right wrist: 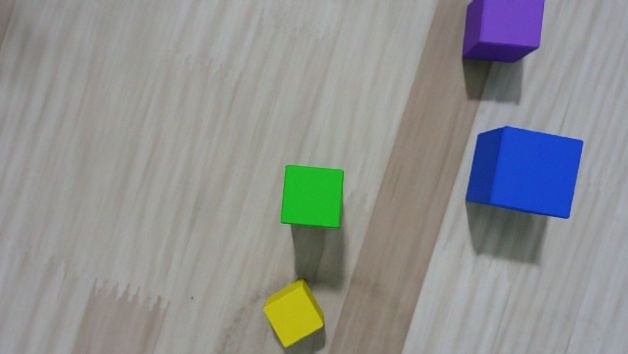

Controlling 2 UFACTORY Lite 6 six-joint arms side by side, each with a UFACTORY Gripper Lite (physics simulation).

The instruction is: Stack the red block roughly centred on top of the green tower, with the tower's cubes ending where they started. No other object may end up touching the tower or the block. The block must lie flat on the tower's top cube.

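Frame: origin at the left arm's base, x ahead, y left, z up, level; metres.
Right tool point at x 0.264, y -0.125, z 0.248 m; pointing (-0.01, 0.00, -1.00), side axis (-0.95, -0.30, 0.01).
Note:
A point is followed by its place in that frame.
The green tower (312,196) {x 0.317, y -0.169, z 0.060 m} stands near the middle of the right wrist view, seen from almost straight above. Its green top face shows, and its shadow falls toward the lower edge. How many cubes are under the top one cannot be told from here. The top face is bare. The red block does not show in this view. The fingers of my right gripper do not show, and my left gripper does not show either, so what they hold cannot be seen.
A yellow cube (295,314) {x 0.305, y -0.101, z 0.026 m} lies turned at an angle below the tower, near the end of its shadow. A large blue block (535,172) {x 0.207, y -0.218, z 0.043 m} lies to the right of the tower. A purple block (511,22) {x 0.242, y -0.295, z 0.034 m} is cut off by the top edge at the upper right.

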